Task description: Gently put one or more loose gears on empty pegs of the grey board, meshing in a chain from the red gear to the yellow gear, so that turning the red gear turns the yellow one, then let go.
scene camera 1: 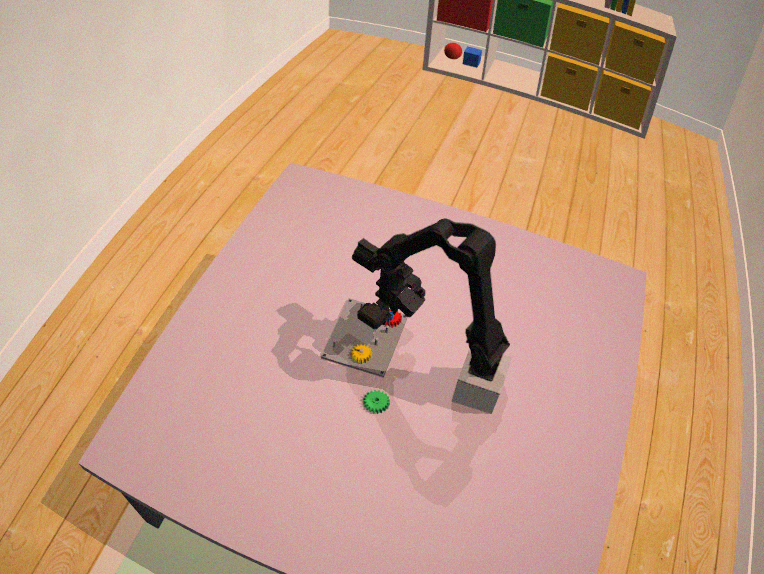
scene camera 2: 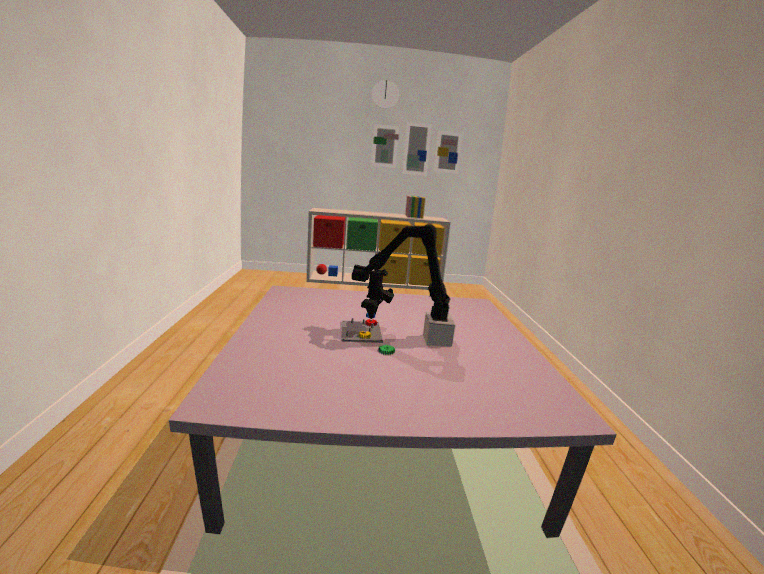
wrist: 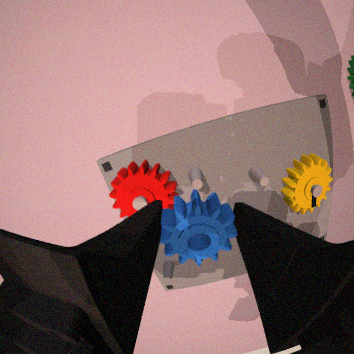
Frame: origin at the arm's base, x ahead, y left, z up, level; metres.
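Seen in the pictures: gripper, fingertip midpoint: [scene camera 1: 388, 318] [scene camera 2: 372, 317] [wrist: 198, 208]; arm's base, link origin: [scene camera 1: 484, 366] [scene camera 2: 439, 317].
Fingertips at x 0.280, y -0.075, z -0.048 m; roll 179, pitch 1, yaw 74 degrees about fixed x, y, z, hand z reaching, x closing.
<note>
Offsets run from my fingertips to a thing's top centre. Level surfaces: height alone.
My gripper [wrist: 198, 208] is shut on a blue gear {0.003 m right, 0.009 m ahead, 0.017 m up} [wrist: 199, 232] [scene camera 1: 390, 315] and holds it above the grey board {0.038 m left, 0.045 m ahead, 0.028 m down} [wrist: 220, 132] [scene camera 1: 331, 349] [scene camera 2: 361, 340]. In the wrist view the blue gear overlaps the right edge of the red gear {0.041 m right, 0.004 m ahead, 0.033 m down} [wrist: 140, 187] [scene camera 1: 395, 320] [scene camera 2: 371, 322], which sits on a peg. The yellow gear {0.101 m left, 0.028 m ahead, 0.032 m down} [wrist: 302, 187] [scene camera 1: 360, 353] [scene camera 2: 365, 335] sits on a peg at the board's other end. Two bare pegs, one peg {0.002 m left, 0.002 m back, 0.029 m down} [wrist: 196, 180] and another peg {0.050 m left, 0.007 m ahead, 0.029 m down} [wrist: 259, 176], stand between them. A third bare peg {0.043 m right, 0.089 m ahead, 0.029 m down} [wrist: 168, 270] shows below. The blue gear's height over the board is hard to tell.
A green gear {0.214 m left, 0.063 m back, 0.041 m down} [scene camera 1: 376, 401] [scene camera 2: 386, 349] [wrist: 352, 75] lies loose on the pink table top {0.059 m down} [scene camera 1: 247, 432] [scene camera 2: 395, 395], off the board near its yellow-gear end. The arm's grey base block [scene camera 1: 476, 395] [scene camera 2: 439, 333] stands right of the board. A storage shelf with coloured boxes stands at the back wall.
</note>
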